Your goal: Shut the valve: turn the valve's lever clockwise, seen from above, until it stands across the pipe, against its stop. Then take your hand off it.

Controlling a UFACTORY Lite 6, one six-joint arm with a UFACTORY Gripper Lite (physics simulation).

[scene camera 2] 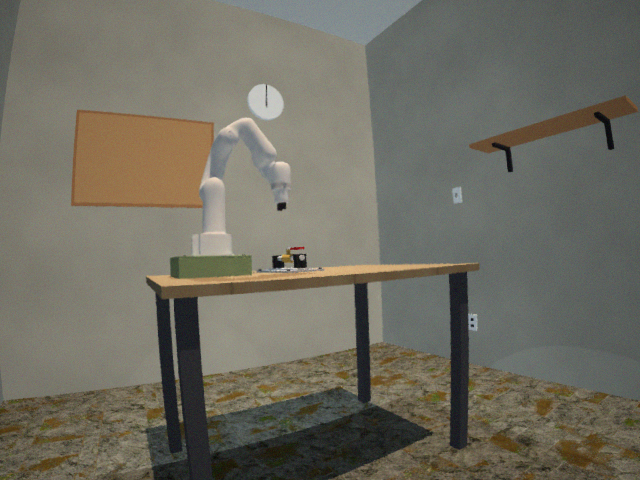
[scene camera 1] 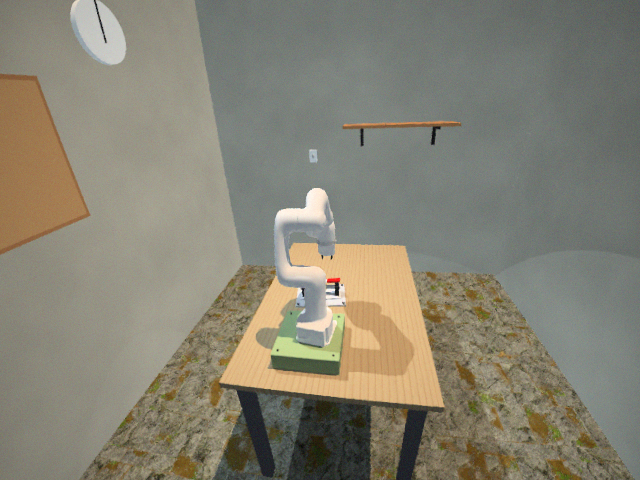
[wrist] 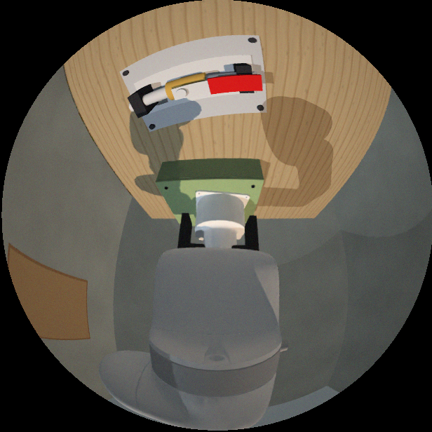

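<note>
The valve's lever (scene camera 1: 333, 280) (scene camera 2: 296, 248) (wrist: 235, 84) has a red grip and stands along the pipe, pointing right in the wrist view. The yellow valve body (scene camera 2: 285, 257) (wrist: 186, 83) sits on a pipe between two black supports on a white base plate (scene camera 1: 336, 302) (wrist: 190, 57). In scene camera 1 the arm hides part of the valve. My gripper (scene camera 1: 326, 256) (scene camera 2: 281, 206) (wrist: 219, 217) is open, its two black fingers apart with nothing between them. It hangs well above the valve and touches nothing.
The arm's green base block (scene camera 1: 307, 356) (scene camera 2: 210, 266) (wrist: 210, 171) stands beside the valve's plate on the wooden table (scene camera 1: 382, 330) (scene camera 2: 361, 273) (wrist: 295, 60). A wall shelf (scene camera 1: 401, 124) (scene camera 2: 553, 125) hangs high behind the table, well away from the arm.
</note>
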